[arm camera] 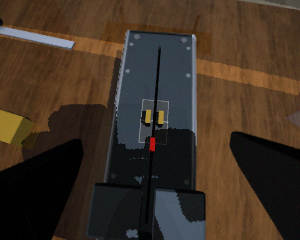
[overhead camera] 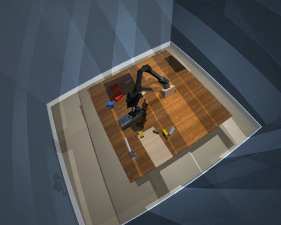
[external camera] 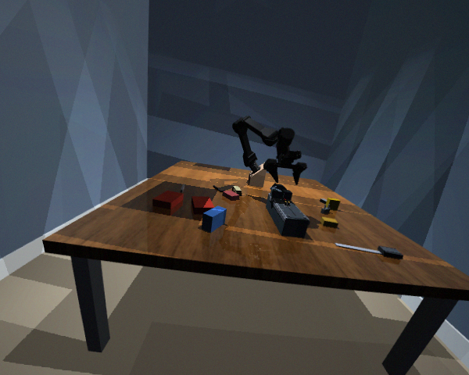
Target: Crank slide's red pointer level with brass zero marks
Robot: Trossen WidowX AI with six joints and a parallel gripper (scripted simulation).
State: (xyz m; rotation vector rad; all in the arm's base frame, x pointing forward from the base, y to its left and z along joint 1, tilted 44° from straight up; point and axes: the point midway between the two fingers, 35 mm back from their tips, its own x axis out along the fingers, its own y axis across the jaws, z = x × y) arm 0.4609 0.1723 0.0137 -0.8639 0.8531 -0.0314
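My gripper tip is now 15 cm past the brown crank handle and 8 cm above it. From my gripper tip the other things lie so: pink block: 24 cm to the right, 14 cm below, 13 cm behind; ochre block: 22 cm to the left, 14 cm below, 1 cm behind; red pointer: 7 cm below, 1 cm ahead.
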